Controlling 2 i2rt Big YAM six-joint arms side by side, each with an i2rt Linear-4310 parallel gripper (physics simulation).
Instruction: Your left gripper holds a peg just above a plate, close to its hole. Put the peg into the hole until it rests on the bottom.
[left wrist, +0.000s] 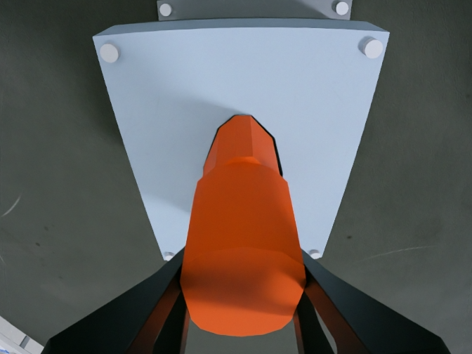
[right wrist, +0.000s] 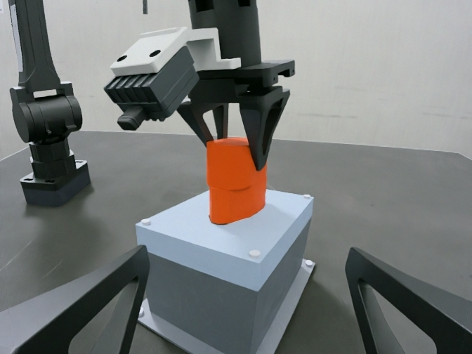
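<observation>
An orange peg (left wrist: 242, 215) (right wrist: 236, 170) with a wider upper part and a slimmer lower part stands about upright at the hole of the pale blue plate (left wrist: 240, 65) (right wrist: 200, 250). In the left wrist view a thin dark line of the hole shows along the peg's far and right edges; the rest of the hole is hidden under the peg. Whether the peg's lower end is inside the hole is hard to tell. My left gripper (left wrist: 241, 253) (right wrist: 240, 165) is shut on the peg's wider upper part. My right gripper (right wrist: 248, 257) is open and empty, in front of the block.
The plate tops a grey block (right wrist: 200, 295) with a flange (right wrist: 287, 307) at its foot. Small white studs (left wrist: 109, 53) (right wrist: 254, 254) stand up at the plate's corners. Another black robot arm (right wrist: 47, 115) stands at the back left.
</observation>
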